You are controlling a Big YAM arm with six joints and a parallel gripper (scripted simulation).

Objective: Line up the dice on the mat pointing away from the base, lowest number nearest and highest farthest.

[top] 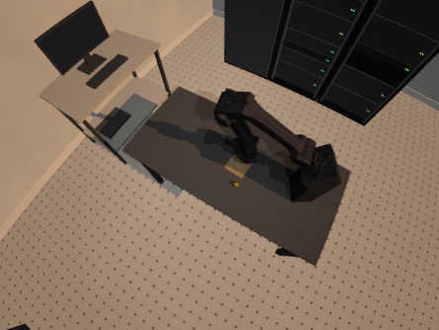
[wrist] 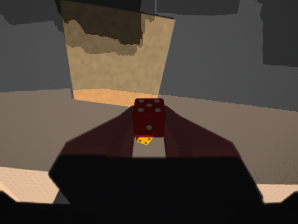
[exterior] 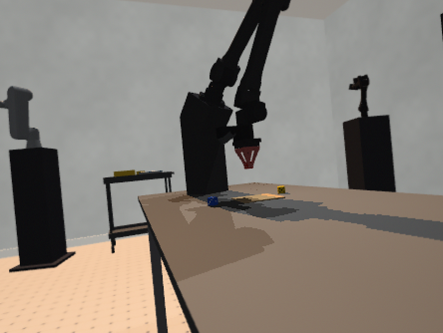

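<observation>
The tan mat is 110 mm below my hand, 50 mm ahead of it and 10 mm to the left of it. Also, from my hand: blue die (140 mm to the right, 100 mm below, 100 mm ahead); then yellow die (120 mm to the left, 100 mm below, 40 mm behind); then red die (right at my hand).
</observation>
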